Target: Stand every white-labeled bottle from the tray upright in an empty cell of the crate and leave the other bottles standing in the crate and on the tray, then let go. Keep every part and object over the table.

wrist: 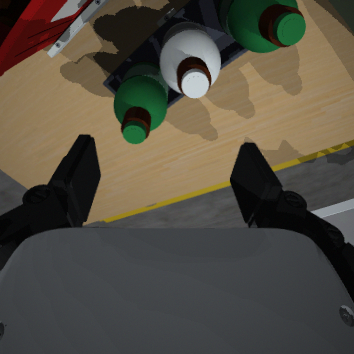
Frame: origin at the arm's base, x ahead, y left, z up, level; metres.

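Seen in the pictures: gripper, fingertip midpoint: (167, 157).
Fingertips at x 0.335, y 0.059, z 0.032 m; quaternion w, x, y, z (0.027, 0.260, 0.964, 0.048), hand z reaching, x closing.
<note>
A point is followed by its place in that frame.
A white-labeled bottle (190, 55) @(x 0.305, y 0.048, z -0.104 m) with a brown neck and white cap stands upright on the dark tray (109, 84) @(x 0.444, y 0.060, z -0.205 m) at the upper middle. A green bottle (141, 102) @(x 0.379, y 0.074, z -0.106 m) stands to its left, and another green bottle (255, 25) @(x 0.235, y 0.046, z -0.105 m) stands to its right, partly cut off by the top edge. My gripper (167, 157) @(x 0.335, y 0.059, z 0.032 m) is open and empty, with its fingers wide apart, above the table side nearer the yellow-marked edge and below the bottles in the view. Part of a red crate (30, 37) @(x 0.429, y -0.043, z -0.084 m) shows at the upper left; its cells are hidden.
The wooden table (135, 180) @(x 0.549, y 0.297, z -0.227 m) has a yellow stripe (190, 194) @(x 0.444, y 0.402, z -0.225 m) along its near edge, with grey floor (200, 212) beyond it. A pale metal strip (77, 30) @(x 0.442, y -0.030, z -0.216 m) lies along the red crate's side. A pale object (340, 220) shows at the right edge, beyond the table.
</note>
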